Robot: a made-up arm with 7 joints.
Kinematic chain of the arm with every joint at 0, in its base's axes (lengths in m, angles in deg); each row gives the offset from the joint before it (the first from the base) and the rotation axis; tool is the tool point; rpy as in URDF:
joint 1: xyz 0 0 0.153 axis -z
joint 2: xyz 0 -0.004 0.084 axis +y
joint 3: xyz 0 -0.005 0.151 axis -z
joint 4: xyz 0 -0.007 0.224 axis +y
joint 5: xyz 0 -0.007 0.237 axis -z
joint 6: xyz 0 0 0.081 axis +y
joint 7: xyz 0 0 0.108 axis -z
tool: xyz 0 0 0 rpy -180 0 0
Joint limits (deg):
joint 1: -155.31..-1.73
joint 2: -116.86..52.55
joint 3: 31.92..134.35
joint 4: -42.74..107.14
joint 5: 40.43..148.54
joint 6: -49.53..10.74
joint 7: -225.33..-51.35
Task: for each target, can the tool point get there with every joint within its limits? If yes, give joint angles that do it. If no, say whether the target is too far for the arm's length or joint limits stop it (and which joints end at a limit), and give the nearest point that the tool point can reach.
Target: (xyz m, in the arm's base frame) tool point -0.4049 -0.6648 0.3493
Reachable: yes | joints -59.87 -85.54 113.92 -8.72 110.05 -29.98 -151.21
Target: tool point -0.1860 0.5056 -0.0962
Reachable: no: joint limits stop it (at a limit: joint 2, joint 3, joint 4) | nearest point -0.1578 0.4290 0.1088 | short by 0.221 m
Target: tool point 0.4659 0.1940 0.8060
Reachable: yes | joints -52.75 39.46 99.69 37.92 61.73 -18.92 -98.78
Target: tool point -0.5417 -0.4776 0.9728
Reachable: no: too far | nearest point -0.4211 -0.3712 0.8089 | short by 0.230 m
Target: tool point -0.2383 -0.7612 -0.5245
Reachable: no: too far | nearest point -0.1801 -0.5754 -0.2581 | short by 0.330 m
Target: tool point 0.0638 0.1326 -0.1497
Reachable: no: joint limits stop it (at a limit: joint 1, joint 2, joint 3, joint 4, joint 6) | nearest point 0.1845 0.2178 -0.1415 | short by 0.148 m
